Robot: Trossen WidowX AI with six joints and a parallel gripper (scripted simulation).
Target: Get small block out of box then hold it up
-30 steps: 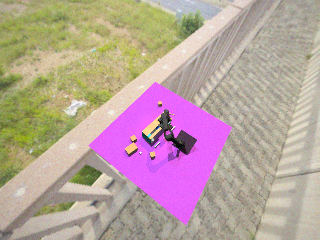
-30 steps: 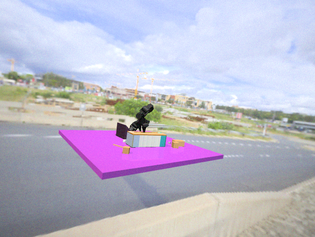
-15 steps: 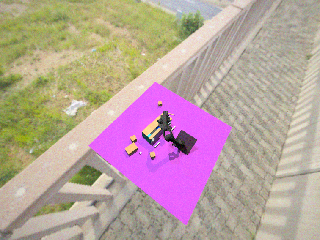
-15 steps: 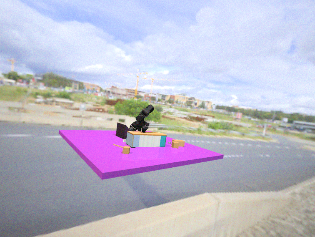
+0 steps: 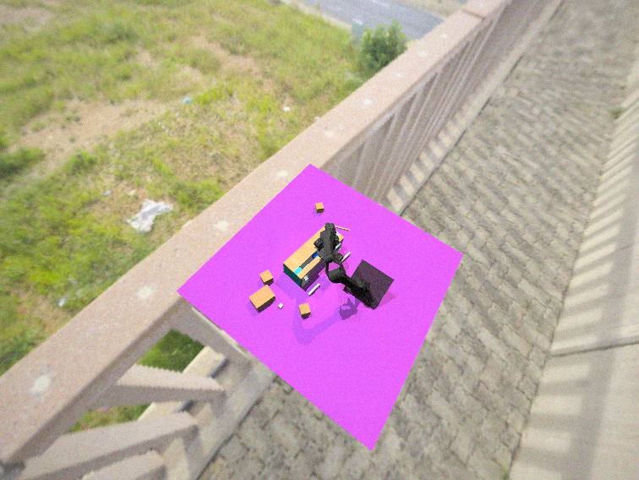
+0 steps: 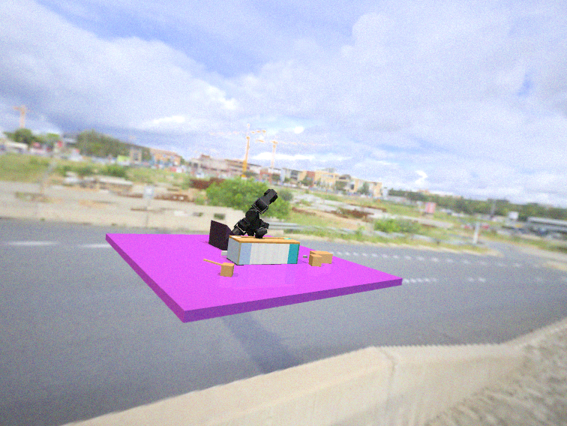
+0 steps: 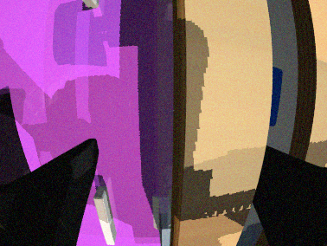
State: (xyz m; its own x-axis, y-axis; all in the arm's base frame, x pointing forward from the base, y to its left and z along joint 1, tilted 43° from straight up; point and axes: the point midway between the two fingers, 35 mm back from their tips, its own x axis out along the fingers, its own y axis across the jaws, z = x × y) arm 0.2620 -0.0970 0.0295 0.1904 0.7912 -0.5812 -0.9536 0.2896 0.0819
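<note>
The blue block is 5 cm ahead of my gripper tip and 2 cm to the left of it. From my gripper tip the other things lie so: thin orange stick: 30 cm to the right, 8 cm below, 3 cm ahead.
</note>
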